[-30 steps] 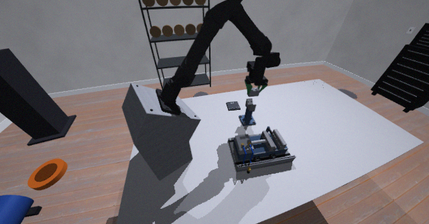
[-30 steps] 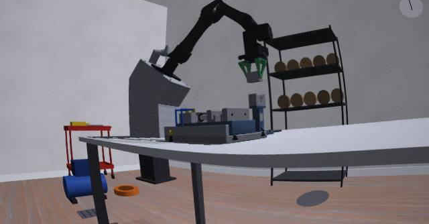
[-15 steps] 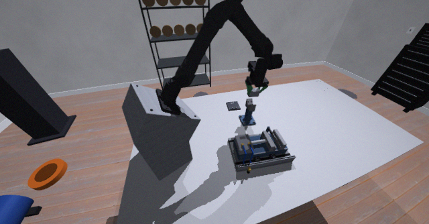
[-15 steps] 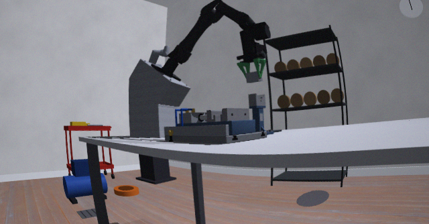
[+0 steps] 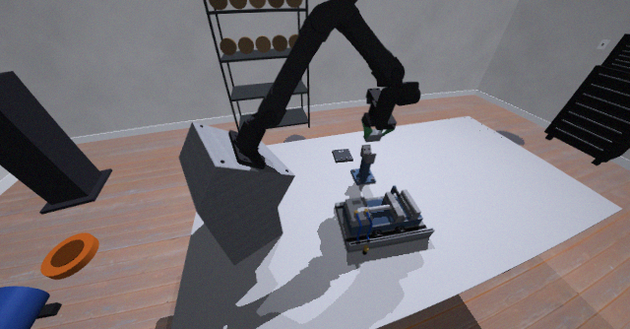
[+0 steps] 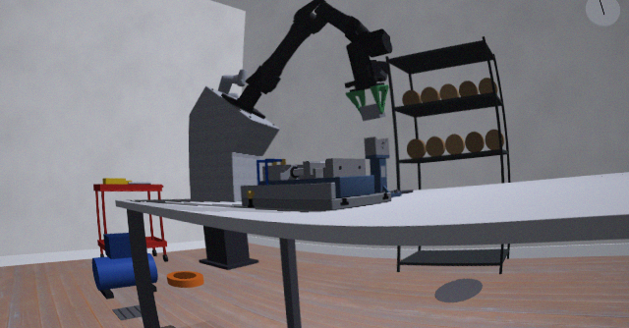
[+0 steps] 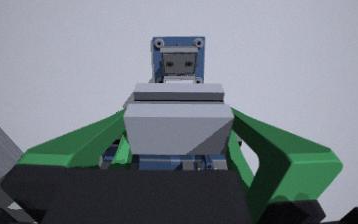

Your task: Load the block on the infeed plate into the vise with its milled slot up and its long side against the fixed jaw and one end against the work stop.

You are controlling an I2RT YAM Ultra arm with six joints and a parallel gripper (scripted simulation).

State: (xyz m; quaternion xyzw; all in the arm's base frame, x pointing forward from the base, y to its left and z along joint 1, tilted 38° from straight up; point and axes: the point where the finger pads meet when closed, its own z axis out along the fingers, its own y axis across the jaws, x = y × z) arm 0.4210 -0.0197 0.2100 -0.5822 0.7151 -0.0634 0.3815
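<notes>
Right now my hand is 1 cm to the right of the part. The rest, counted from my hand: cylinder rod: 20 cm to the right, 16 cm below, 8 cm behind; then work stop: 18 cm to the right, 14 cm below, 1 cm ahead; then moving jaw: 22 cm to the right, 16 cm below, 3 cm behind.
</notes>
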